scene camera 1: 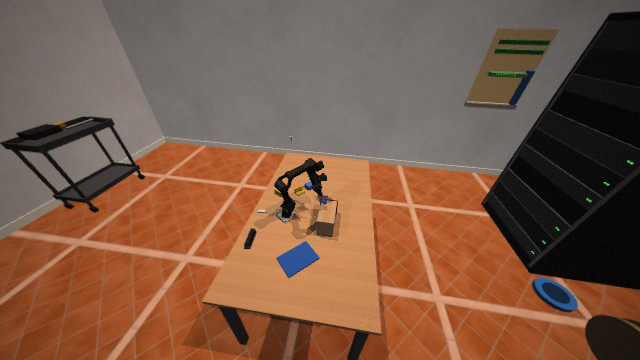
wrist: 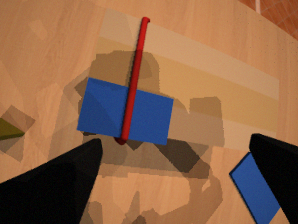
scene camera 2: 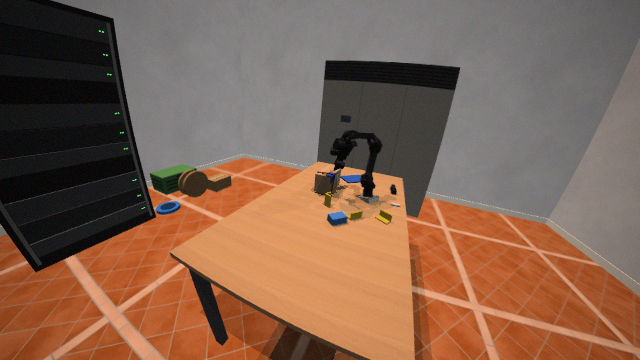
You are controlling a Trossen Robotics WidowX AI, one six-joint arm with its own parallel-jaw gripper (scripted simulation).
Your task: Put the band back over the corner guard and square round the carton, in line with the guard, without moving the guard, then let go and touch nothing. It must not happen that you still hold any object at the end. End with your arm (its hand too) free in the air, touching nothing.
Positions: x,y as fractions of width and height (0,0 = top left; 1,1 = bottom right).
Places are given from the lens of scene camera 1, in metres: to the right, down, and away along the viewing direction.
flat blue sheet (scene camera 1: 0.47,0.71): -0.12, 0.47, 1.30
